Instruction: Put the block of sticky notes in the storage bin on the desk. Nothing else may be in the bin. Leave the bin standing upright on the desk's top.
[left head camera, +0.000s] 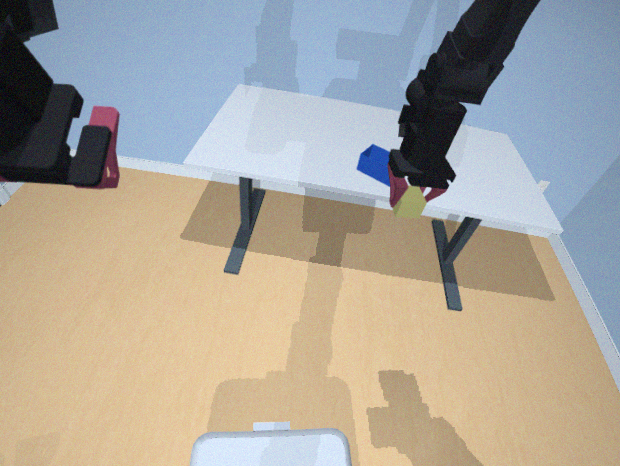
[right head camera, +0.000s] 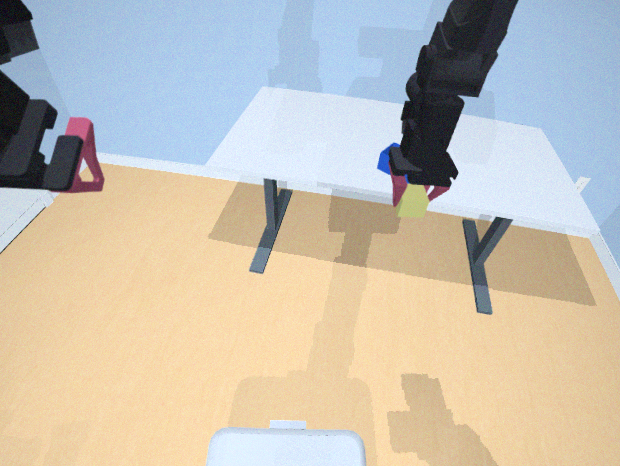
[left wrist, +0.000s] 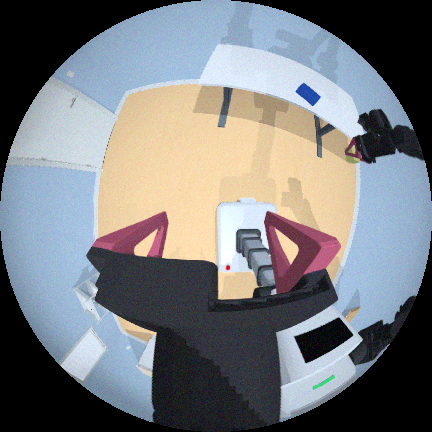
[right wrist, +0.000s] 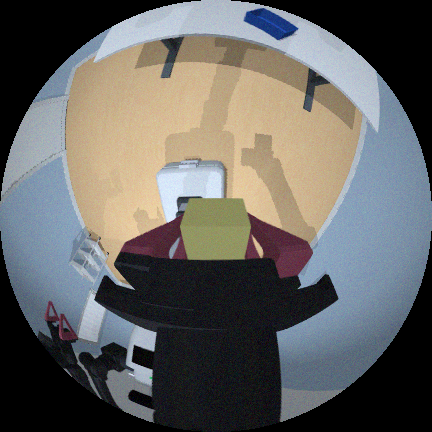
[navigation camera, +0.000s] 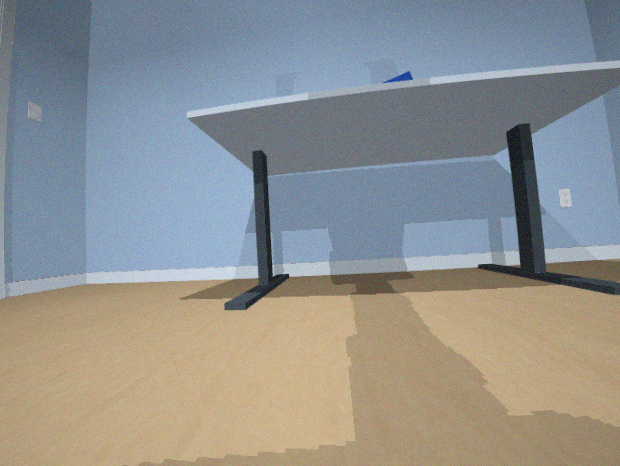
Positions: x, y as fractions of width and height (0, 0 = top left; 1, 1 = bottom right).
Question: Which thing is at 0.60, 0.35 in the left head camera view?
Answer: A blue storage bin.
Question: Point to my right gripper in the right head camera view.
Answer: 0.66, 0.44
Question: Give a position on a white desk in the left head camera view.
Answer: At 0.46, 0.30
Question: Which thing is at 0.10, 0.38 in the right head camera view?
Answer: My left gripper.
